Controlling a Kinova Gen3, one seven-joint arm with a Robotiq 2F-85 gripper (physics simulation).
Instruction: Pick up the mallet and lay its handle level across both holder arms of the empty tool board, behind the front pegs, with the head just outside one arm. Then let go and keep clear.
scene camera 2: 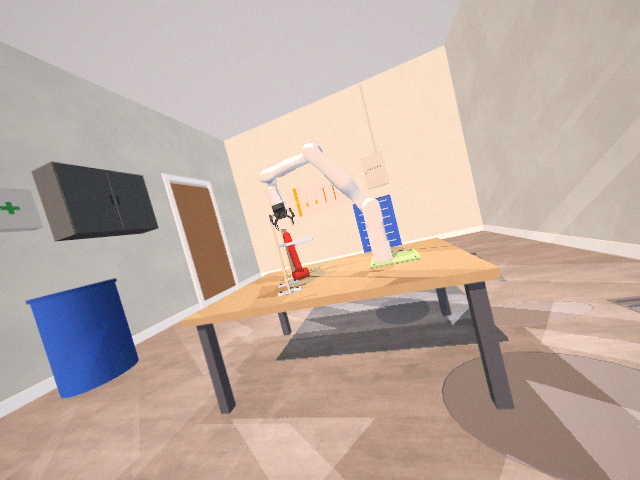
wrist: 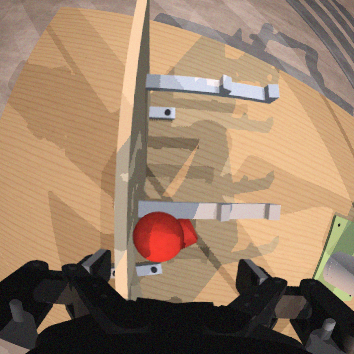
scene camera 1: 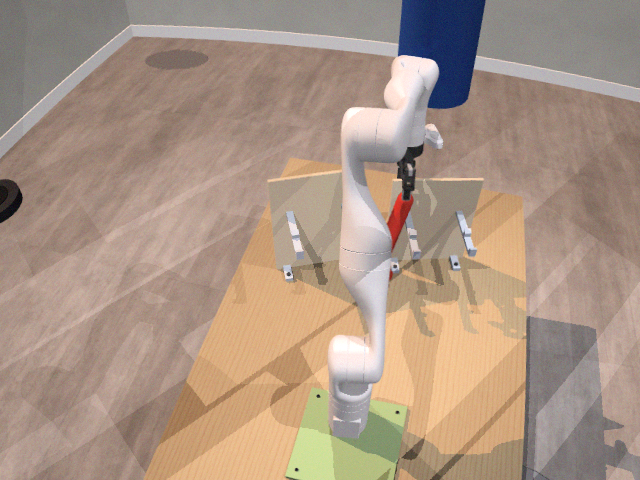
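The red mallet (scene camera 1: pixel 400 217) (scene camera 2: pixel 293 253) (wrist: pixel 158 237) stands on its head on the table, handle up and leaning slightly toward the boards. It is beside the left holder arm (scene camera 1: pixel 413 240) (wrist: pixel 207 210) of the right tool board (scene camera 1: pixel 442 222) (wrist: pixel 125 140). That board's other holder arm (scene camera 1: pixel 465 232) (wrist: pixel 185 84) also has front pegs, and both arms are bare. My gripper (scene camera 1: pixel 406 197) (scene camera 2: pixel 282 225) (wrist: pixel 173 269) is open and empty, just above the handle's top end. In the wrist view the handle end and the board's edge show between the finger lines.
A second board (scene camera 1: pixel 310 206) stands to the left with a holder arm (scene camera 1: pixel 294 235); its right part is hidden by my arm. Metal feet (scene camera 1: pixel 454 262) (wrist: pixel 149 270) stand at the right board's base. The green base plate (scene camera 1: pixel 310 439) (scene camera 2: pixel 408 256) is at the table's near end.
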